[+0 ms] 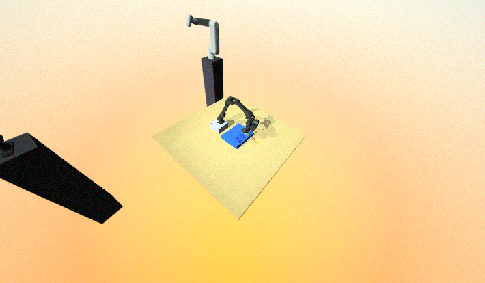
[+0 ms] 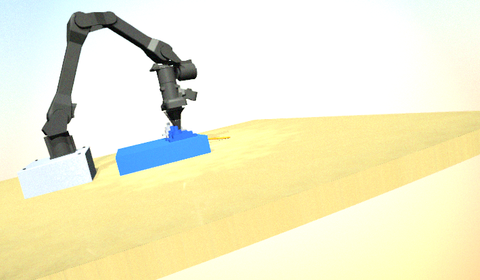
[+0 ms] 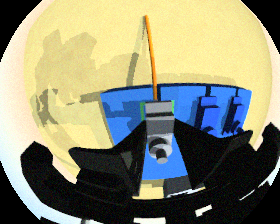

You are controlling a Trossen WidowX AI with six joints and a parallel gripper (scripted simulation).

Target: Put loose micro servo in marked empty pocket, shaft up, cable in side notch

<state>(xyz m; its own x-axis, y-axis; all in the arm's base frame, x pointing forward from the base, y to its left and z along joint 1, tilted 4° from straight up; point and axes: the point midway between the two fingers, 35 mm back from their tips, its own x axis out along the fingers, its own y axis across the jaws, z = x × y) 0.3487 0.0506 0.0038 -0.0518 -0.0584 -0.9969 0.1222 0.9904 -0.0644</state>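
The blue deck lies 130 mm behind my gripper tip, 60 mm to the right of it and 40 mm below it.
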